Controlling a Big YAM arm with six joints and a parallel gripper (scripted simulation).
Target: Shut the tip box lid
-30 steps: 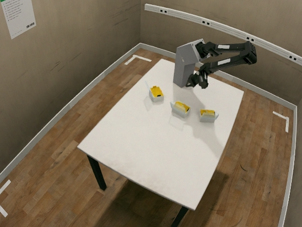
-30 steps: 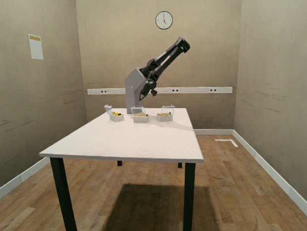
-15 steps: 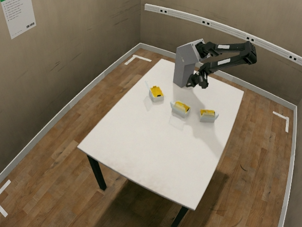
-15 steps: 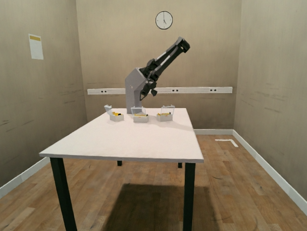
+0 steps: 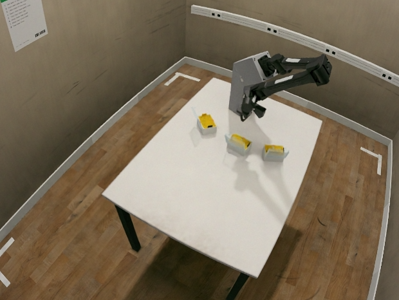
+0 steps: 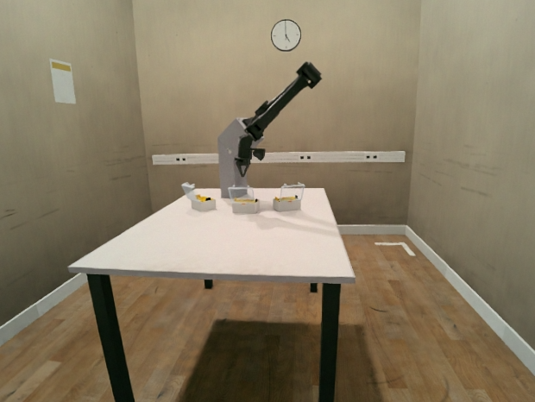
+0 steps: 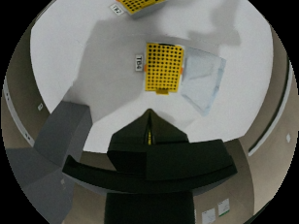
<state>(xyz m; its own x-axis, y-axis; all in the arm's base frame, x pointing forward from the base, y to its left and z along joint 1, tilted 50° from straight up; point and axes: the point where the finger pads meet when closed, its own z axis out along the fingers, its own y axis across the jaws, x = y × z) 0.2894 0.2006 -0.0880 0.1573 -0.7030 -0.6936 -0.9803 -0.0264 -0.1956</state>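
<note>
Right now the lid is 90 mm ahead of my hand, 30 mm to the left of it and 80 mm below it. The rest, counted from my hand: yellow rack: 30 mm ahead, 30 mm to the left, 130 mm below; then box: 50 mm ahead, 230 mm to the right, 120 mm below; then tip box TB4: 40 mm ahead, 30 mm to the left, 120 mm below.
</note>
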